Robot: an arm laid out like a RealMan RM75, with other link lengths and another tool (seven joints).
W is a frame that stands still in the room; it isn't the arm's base.
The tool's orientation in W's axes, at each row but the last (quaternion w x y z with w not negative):
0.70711 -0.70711 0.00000 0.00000
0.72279 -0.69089 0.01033 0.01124
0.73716 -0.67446 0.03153 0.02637
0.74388 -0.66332 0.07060 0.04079
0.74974 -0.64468 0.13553 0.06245
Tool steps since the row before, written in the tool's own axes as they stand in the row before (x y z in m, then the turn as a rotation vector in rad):
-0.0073 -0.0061 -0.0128 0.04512 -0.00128 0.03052
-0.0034 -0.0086 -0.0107 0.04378 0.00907 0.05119
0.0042 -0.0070 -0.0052 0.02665 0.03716 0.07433
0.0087 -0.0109 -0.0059 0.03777 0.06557 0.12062
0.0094 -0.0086 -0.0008 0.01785 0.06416 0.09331
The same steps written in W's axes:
-0.0073 -0.0128 0.0061 0.04512 0.03052 0.00128
-0.0031 -0.0111 0.0082 0.04345 0.05163 -0.00808
0.0047 -0.0058 0.0061 0.02435 0.07724 -0.03252
0.0100 -0.0074 0.0087 0.03329 0.12614 -0.05707
0.0112 -0.0029 0.0054 0.01128 0.10066 -0.05368

